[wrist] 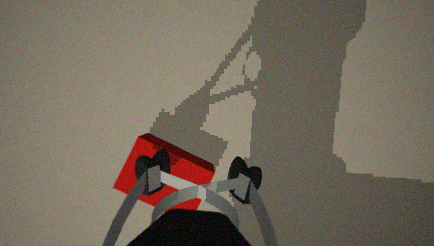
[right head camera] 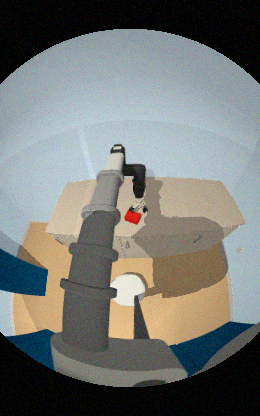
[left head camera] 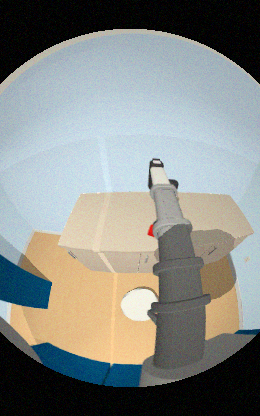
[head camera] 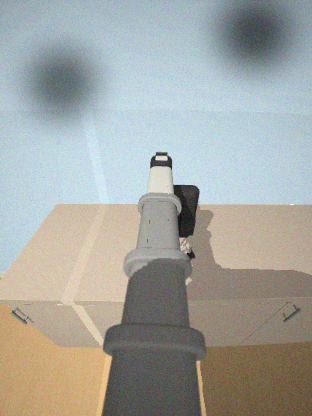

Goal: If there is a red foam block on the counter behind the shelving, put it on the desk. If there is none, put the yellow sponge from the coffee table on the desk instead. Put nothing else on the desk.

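Seen in the pictures: gripper, between the fingertips: (wrist: 199, 167) (right head camera: 137, 211); robot's base, origin of its link: (right head camera: 127, 288) (left head camera: 138, 303).
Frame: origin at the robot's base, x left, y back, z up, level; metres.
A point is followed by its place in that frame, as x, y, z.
A red foam block (left head camera: 151, 230) {-0.023, -0.495, 0.927} (right head camera: 132, 217) {-0.054, -0.485, 0.927} (wrist: 127, 172) {-0.012, -0.510, 0.927} lies flat on the beige counter (head camera: 260, 230) {-0.549, -0.765, 0.882} (left head camera: 125, 215) {0.160, -0.657, 0.882} (right head camera: 200, 200) {-0.642, -0.687, 0.882} (wrist: 65, 100) {0.080, -0.577, 0.882}. My gripper (right head camera: 138, 207) {-0.087, -0.525, 0.937} (wrist: 199, 167) {-0.087, -0.525, 0.937} is open and empty, pointing down over the counter. In the wrist view its left fingertip overlaps the block and its right fingertip is to the right of it, beyond the block's edge. The gap in height between fingers and block is hard to tell. The arm hides the block in the head camera view and part of it in the left head camera view. The desk and yellow sponge do not show.
The counter's front has doors with handles (head camera: 291, 312), and a pale blue wall (head camera: 250, 155) {-0.484, -1.015, 1.202} rises behind it. A white round object (left head camera: 136, 304) {0.033, -0.001, 0.187} (right head camera: 129, 290) {-0.031, 0.006, 0.187} is in front of the counter at floor level. Dark blue surfaces (left head camera: 25, 282) {1.274, 0.111, 0.488} (right head camera: 22, 277) {1.269, 0.194, 0.473} show at the lower edges.
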